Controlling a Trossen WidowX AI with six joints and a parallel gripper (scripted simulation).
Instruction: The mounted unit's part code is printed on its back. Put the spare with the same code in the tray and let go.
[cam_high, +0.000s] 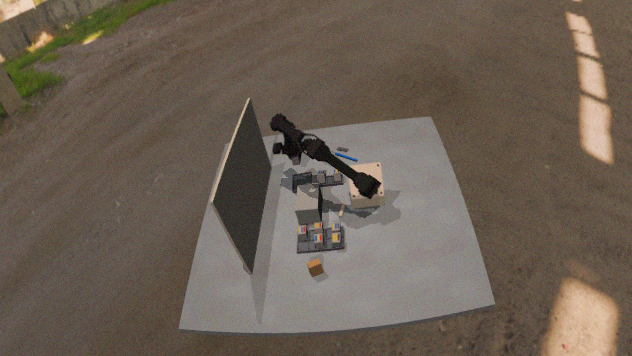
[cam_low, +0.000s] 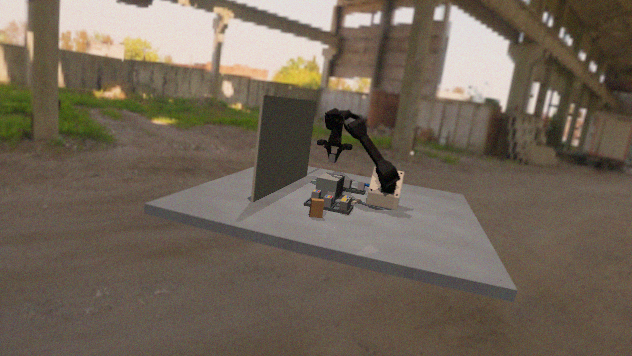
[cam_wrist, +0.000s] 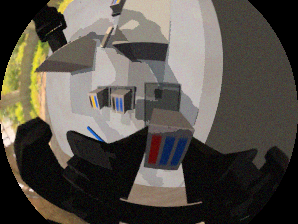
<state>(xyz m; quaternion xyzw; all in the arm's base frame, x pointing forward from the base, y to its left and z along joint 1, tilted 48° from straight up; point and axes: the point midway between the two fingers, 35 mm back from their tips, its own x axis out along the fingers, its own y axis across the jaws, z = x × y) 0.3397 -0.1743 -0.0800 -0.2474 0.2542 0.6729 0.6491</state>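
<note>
Right now my gripper tip is 14 cm above the dark tray. The rest, counted from my gripper tip: grey mounted unit (21 cm to the left, 10 cm below, 6 cm behind); spare (2 cm above); dark panel (20 cm to the left, 19 cm ahead, 8 cm above).
</note>
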